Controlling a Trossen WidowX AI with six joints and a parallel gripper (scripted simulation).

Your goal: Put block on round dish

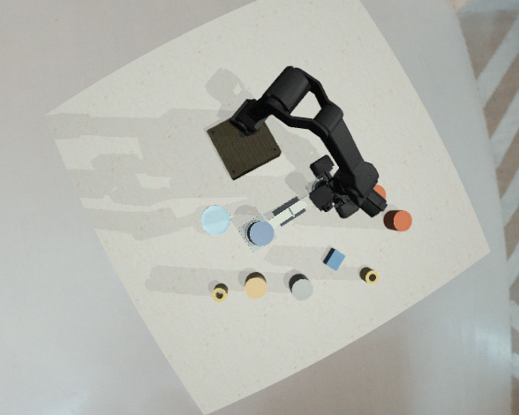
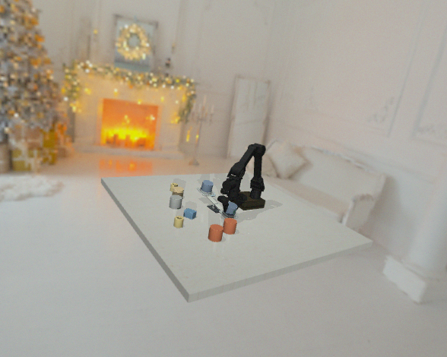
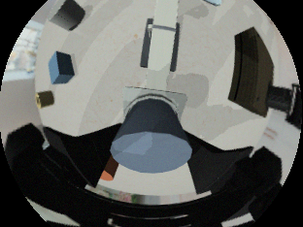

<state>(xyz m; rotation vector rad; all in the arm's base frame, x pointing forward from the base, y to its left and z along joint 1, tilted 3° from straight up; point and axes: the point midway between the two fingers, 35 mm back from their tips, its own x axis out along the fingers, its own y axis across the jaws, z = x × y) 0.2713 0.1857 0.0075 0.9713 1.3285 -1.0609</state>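
Now: gripper tip 13 cm to the left of the small balance, 4 cm short of it and 1 cm above it. From my gripper tip the other things lie so: grey cylinder (29 cm ahead, 19 cm to the right, 1 cm below); blue block (24 cm ahead, 3 cm to the right, 3 cm below); pale green block (1 cm below).
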